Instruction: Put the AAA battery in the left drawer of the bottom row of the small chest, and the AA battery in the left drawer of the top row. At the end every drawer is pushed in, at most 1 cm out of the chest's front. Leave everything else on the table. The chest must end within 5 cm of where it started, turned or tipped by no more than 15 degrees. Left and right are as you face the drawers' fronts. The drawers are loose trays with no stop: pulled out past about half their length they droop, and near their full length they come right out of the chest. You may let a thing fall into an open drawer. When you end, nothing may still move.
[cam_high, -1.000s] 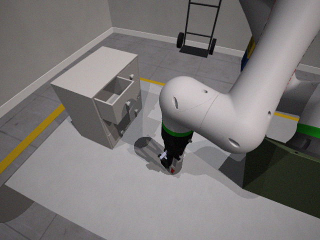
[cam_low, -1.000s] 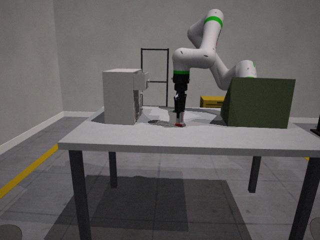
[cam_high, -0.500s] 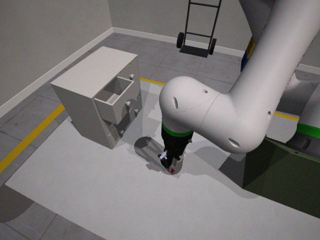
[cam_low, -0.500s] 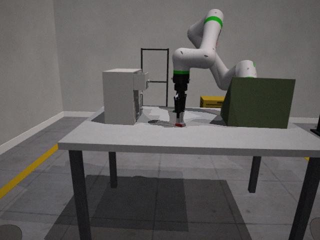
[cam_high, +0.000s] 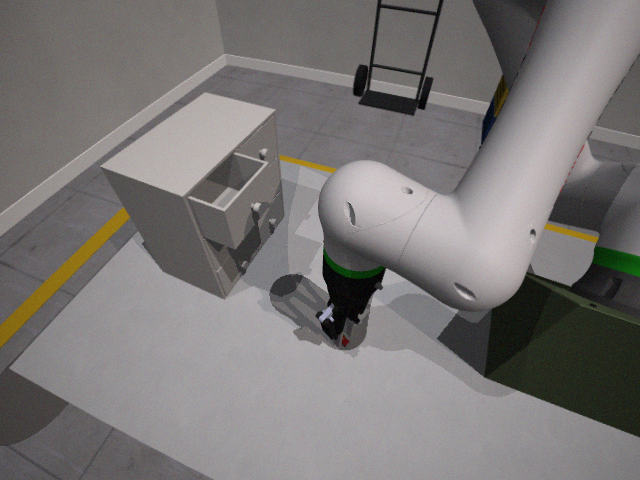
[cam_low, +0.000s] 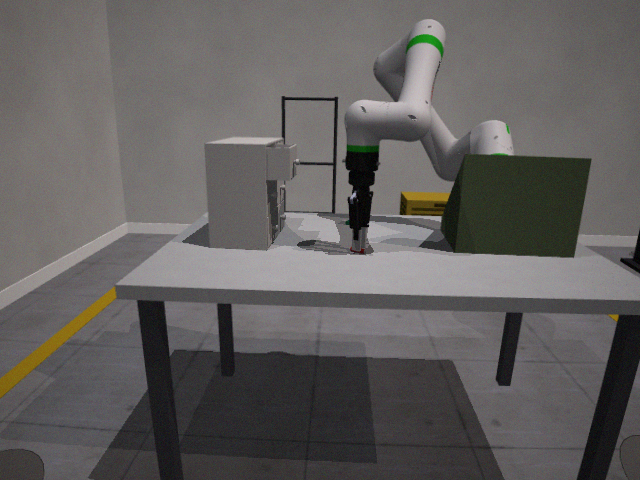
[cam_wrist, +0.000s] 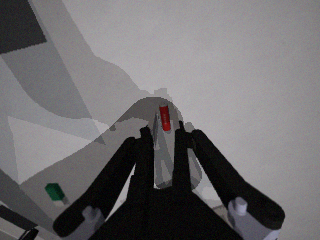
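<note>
Right now my hand is 4 cm above the red battery. Round my hand: green-and-white battery 5 cm ahead, 34 cm to the right, 4 cm below; then green battery 35 cm ahead, 7 cm to the right, 3 cm below.
</note>
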